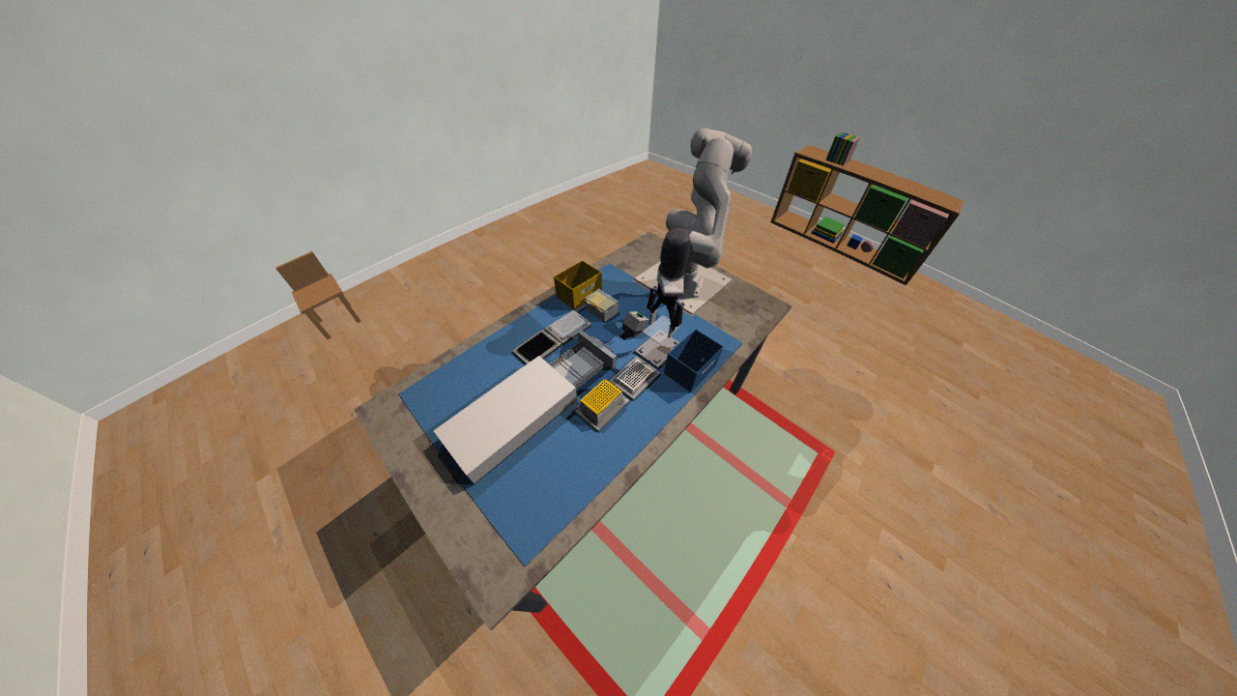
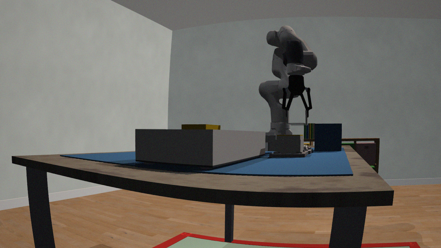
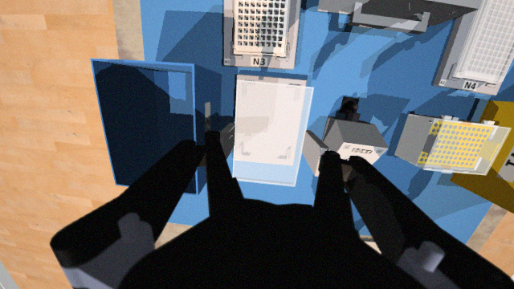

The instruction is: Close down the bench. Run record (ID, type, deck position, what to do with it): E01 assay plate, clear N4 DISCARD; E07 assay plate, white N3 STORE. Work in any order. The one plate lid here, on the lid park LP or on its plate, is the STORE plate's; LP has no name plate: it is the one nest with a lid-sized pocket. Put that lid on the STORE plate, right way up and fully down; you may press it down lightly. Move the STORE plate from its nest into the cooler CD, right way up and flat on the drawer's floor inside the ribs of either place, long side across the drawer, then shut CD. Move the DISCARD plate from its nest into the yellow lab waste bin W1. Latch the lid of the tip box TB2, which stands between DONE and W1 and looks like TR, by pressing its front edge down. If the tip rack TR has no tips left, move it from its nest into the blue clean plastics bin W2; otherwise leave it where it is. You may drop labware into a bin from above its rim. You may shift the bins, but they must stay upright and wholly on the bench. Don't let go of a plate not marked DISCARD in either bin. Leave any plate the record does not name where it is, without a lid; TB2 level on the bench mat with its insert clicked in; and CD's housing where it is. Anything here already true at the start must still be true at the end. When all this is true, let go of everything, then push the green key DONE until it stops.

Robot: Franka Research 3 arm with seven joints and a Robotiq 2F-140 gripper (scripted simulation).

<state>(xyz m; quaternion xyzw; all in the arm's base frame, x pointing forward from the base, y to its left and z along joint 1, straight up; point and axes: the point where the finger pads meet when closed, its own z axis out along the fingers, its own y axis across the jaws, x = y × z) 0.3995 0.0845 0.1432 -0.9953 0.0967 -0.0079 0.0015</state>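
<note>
The white plate is 180 mm ahead of my hand, 120 mm below it and 10 mm to the right of it. The rest, counted from my hand: plate lid: 20 mm below; lid park nest: 140 mm below; blue bin W2: 160 mm to the left, 110 mm below, 20 mm ahead.
</note>
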